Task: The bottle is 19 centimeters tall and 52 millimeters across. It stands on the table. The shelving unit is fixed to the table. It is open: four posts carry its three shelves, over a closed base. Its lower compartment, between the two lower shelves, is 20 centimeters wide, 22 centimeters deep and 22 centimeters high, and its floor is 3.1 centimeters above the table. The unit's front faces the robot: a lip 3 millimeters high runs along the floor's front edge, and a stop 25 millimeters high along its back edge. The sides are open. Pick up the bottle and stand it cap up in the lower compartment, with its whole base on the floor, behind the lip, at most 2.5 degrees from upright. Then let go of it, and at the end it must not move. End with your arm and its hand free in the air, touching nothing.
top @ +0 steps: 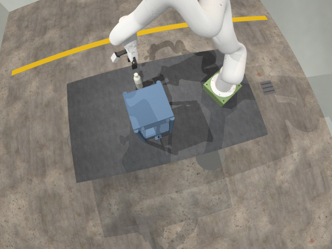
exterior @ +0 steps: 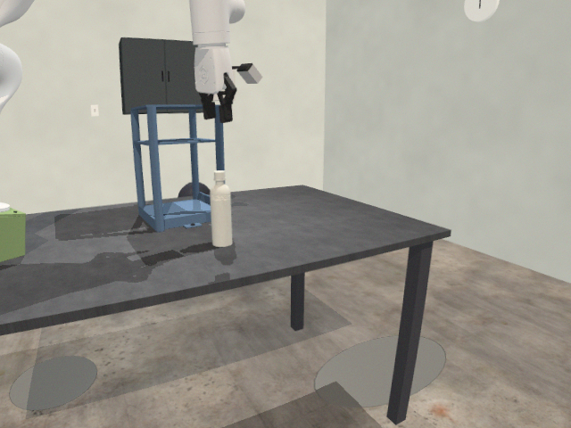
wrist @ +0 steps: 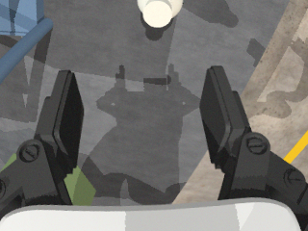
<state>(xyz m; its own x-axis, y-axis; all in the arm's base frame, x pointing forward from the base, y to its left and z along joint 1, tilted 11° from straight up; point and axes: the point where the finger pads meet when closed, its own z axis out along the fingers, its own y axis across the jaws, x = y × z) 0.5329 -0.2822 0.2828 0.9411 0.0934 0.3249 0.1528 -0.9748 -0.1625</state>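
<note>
My gripper is now 20 cm above the white bottle. The rest, counted from my hand: shelving unit (32 cm to the left, 15 cm below).
</note>
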